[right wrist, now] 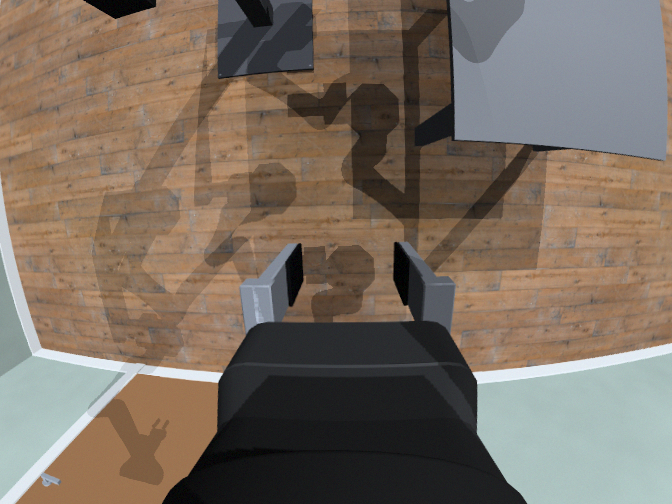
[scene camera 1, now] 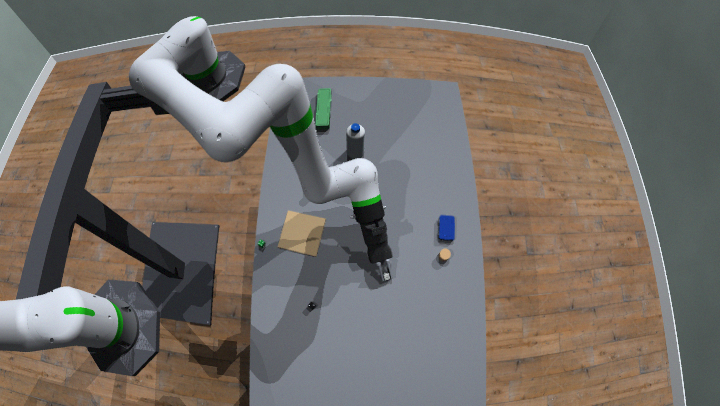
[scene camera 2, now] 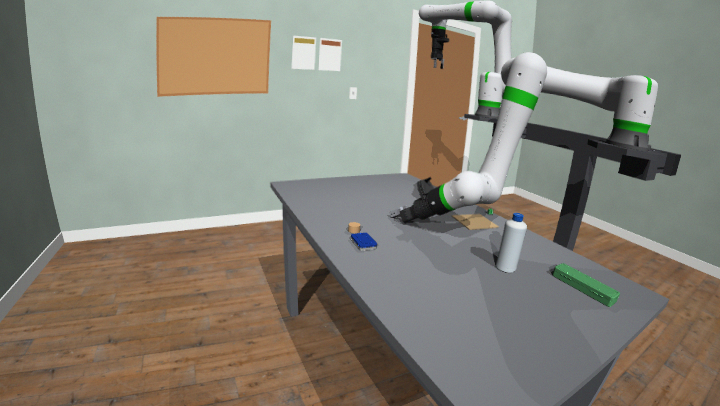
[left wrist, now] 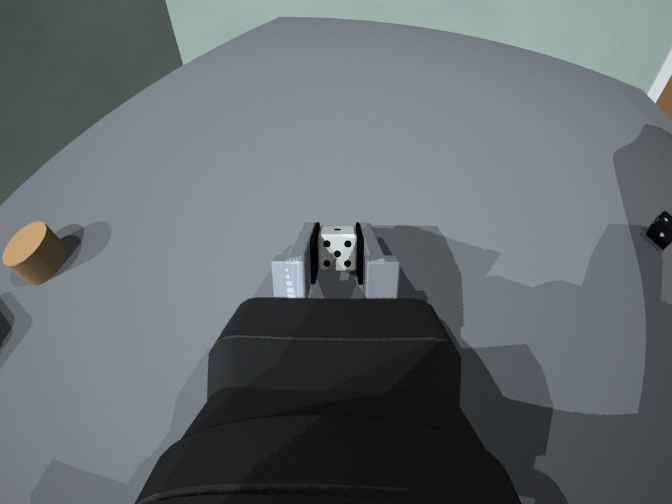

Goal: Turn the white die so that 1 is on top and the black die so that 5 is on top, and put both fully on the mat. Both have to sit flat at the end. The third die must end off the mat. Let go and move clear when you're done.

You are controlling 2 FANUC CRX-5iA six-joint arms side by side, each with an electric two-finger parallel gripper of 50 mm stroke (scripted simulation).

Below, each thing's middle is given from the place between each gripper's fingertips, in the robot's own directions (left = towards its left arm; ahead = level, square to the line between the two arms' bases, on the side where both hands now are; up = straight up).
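From my left hand (scene camera 1: 387, 278): green box (scene camera 2: 606, 295) 340 mm behind, 630 mm to the left, 10 mm below; tan mat (scene camera 1: 301, 233) 310 mm behind, 100 mm to the left, 20 mm below; white bottle (scene camera 2: 514, 232) 180 mm behind, 450 mm to the left, 60 mm above; white die (left wrist: 337, 245) 10 mm to the right, 10 mm below.
From my right hand: white die 62 cm ahead, 86 cm to the left, 67 cm below; tan mat 31 cm ahead, 96 cm to the left, 68 cm below.
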